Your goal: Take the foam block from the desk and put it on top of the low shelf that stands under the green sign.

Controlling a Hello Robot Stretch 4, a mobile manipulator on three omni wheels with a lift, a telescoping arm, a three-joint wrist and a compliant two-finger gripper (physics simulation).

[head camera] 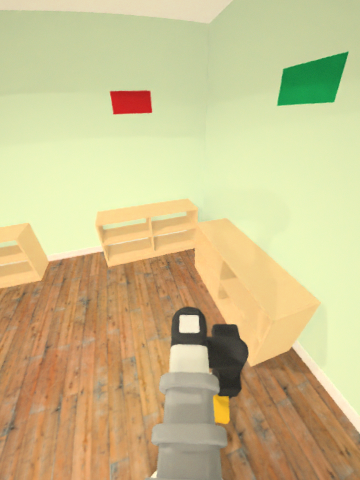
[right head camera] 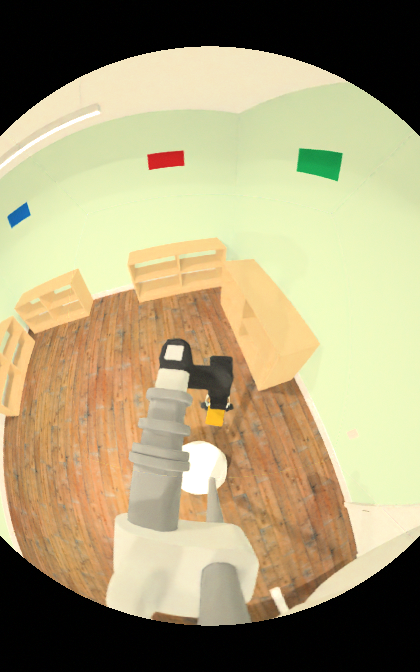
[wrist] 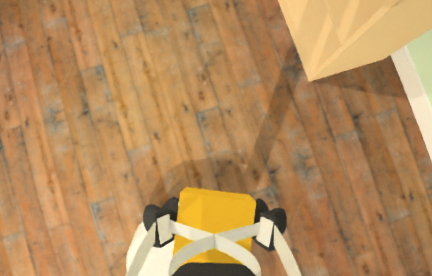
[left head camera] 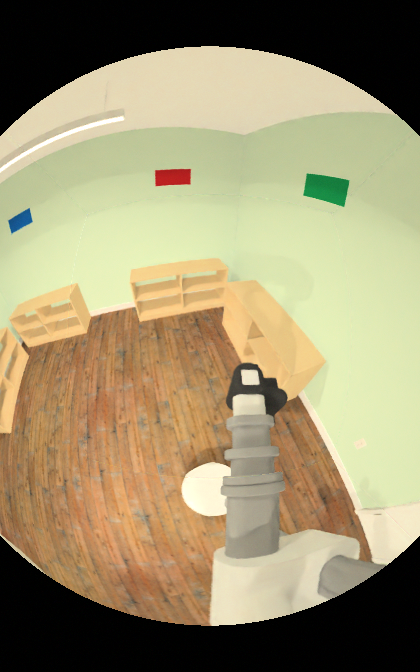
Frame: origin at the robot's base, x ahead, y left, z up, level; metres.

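Seen in the pictures: gripper, fingertip midpoint: (wrist: 214,213).
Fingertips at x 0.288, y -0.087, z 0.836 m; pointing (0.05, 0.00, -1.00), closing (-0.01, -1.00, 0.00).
Note:
Offsets run from my fingertips to a thing's top centre. Level surfaces: height alone.
The yellow foam block {dx -0.024, dy +0.002, dz +0.039 m} (head camera: 221,409) (right head camera: 215,417) (wrist: 216,212) is held between the two dark finger pads of my gripper (right head camera: 217,407) (wrist: 214,213), which is shut on it and hangs above the wooden floor. In the left head camera view the block and the fingers are hidden behind the arm. The green sign {dx +1.125, dy -0.587, dz +0.988 m} (head camera: 313,81) (left head camera: 326,189) (right head camera: 320,164) is on the right wall. Under it stands the low shelf {dz -0.254 m} (head camera: 260,270) (left head camera: 280,327) (right head camera: 275,307), with a flat bare top, ahead and to the right of my gripper. A corner of this shelf (wrist: 360,45) shows at the top right of the wrist view.
A second low shelf (head camera: 150,208) (left head camera: 179,268) (right head camera: 177,248) stands under the red sign (head camera: 131,102) (left head camera: 173,177) (right head camera: 166,160), close to the far end of the first. Another shelf (left head camera: 80,312) (right head camera: 81,295) stands further left, below the blue sign (left head camera: 20,221) (right head camera: 19,215). Wooden floor lies between them.

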